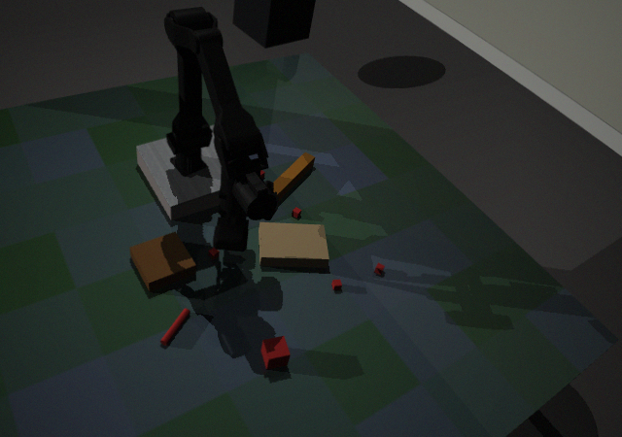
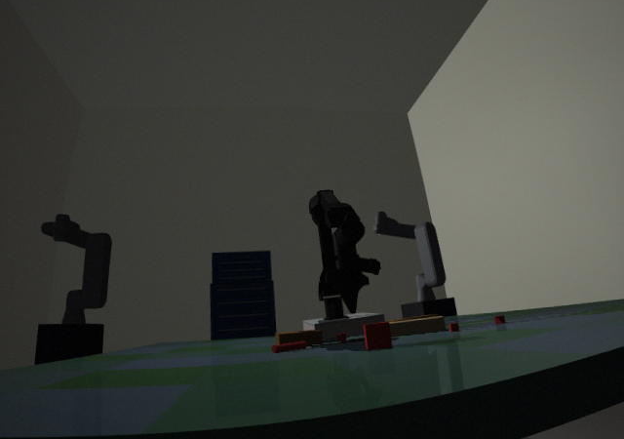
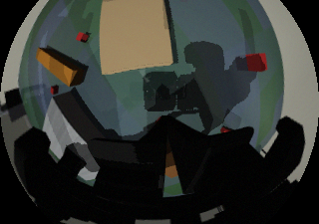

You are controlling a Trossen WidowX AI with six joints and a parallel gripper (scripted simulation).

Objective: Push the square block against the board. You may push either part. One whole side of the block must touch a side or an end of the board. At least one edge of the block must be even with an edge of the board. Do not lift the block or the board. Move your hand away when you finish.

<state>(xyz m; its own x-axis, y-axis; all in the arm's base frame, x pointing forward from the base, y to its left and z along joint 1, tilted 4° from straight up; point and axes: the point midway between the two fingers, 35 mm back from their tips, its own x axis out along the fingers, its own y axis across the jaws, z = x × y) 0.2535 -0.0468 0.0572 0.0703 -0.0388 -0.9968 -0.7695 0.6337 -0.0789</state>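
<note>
The tan flat slab lies 13 cm to the left of my gripper tip, 5 cm below it and 5 cm ahead of it. Also, from my gripper tip: brown square block: 13 cm to the right, 6 cm behind, 5 cm below; then red rod: 18 cm to the right, 9 cm ahead, 5 cm below; then long orange bar: 25 cm to the left, 12 cm behind, 5 cm below.
</note>
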